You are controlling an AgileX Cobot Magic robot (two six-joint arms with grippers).
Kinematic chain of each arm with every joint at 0, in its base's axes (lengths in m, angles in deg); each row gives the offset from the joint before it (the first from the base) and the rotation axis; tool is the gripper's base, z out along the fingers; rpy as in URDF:
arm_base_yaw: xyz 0 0 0.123 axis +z
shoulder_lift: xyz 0 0 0 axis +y
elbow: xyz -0.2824 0 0.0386 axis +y
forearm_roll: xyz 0.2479 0 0.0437 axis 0.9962 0 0.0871
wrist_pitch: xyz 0 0 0 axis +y
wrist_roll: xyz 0.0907 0 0.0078 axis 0.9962 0 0.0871
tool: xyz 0 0 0 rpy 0 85 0
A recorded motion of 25 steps. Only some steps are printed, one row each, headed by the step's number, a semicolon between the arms.
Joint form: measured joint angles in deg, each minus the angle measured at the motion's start. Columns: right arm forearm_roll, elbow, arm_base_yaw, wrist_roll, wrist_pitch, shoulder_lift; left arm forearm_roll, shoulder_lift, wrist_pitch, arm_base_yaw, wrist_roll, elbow.
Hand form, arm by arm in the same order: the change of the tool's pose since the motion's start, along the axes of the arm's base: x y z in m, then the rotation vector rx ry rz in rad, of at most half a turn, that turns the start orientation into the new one. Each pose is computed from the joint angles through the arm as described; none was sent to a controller.
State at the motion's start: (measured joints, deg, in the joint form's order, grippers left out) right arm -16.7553 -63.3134 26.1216 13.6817 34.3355 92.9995; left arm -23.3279 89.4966 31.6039 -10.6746 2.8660 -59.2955
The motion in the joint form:
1: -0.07 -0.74 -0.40 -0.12 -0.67 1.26; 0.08 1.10 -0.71 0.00 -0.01 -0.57
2: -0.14 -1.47 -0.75 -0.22 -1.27 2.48; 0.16 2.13 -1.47 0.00 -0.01 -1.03
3: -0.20 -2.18 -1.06 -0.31 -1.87 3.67; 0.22 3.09 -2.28 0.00 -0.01 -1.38
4: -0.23 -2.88 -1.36 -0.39 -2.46 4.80; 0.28 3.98 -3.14 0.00 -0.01 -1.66
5: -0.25 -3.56 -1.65 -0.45 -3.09 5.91; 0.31 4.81 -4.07 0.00 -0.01 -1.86
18: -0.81 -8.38 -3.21 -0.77 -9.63 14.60; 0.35 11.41 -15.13 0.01 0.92 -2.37
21: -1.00 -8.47 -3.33 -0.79 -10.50 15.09; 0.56 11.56 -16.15 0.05 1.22 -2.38
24: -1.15 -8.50 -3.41 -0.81 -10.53 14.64; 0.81 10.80 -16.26 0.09 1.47 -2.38
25: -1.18 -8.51 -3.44 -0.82 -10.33 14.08; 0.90 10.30 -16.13 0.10 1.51 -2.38
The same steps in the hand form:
1: 0.0059 0.0004 -0.0033 0.0001 -0.0019 -0.0017; 0.0048 -0.0005 -0.0029 0.0028 -0.0027 0.0040
2: 0.0114 0.0009 -0.0066 -0.0001 -0.0033 -0.0030; 0.0092 -0.0008 -0.0060 0.0059 -0.0055 0.0080
3: 0.0168 0.0015 -0.0099 0.0001 -0.0048 -0.0039; 0.0132 -0.0011 -0.0092 0.0088 -0.0085 0.0125
4: 0.0219 0.0021 -0.0130 0.0011 -0.0067 -0.0051; 0.0169 -0.0012 -0.0124 0.0118 -0.0122 0.0173
5: 0.0269 0.0026 -0.0162 0.0029 -0.0090 -0.0063; 0.0203 -0.0013 -0.0157 0.0144 -0.0167 0.0227
18: 0.0637 0.0099 -0.0452 0.0237 -0.0442 0.0054; 0.0468 0.0002 -0.0449 0.0490 -0.0985 0.0746
21: 0.0658 0.0102 -0.0474 0.0261 -0.0513 0.0093; 0.0483 0.0009 -0.0449 0.0559 -0.1149 0.0751
24: 0.0656 0.0094 -0.0441 0.0273 -0.0604 0.0098; 0.0475 0.0015 -0.0399 0.0590 -0.1317 0.0710
25: 0.0648 0.0088 -0.0403 0.0288 -0.0669 0.0088; 0.0466 0.0017 -0.0368 0.0587 -0.1386 0.0692

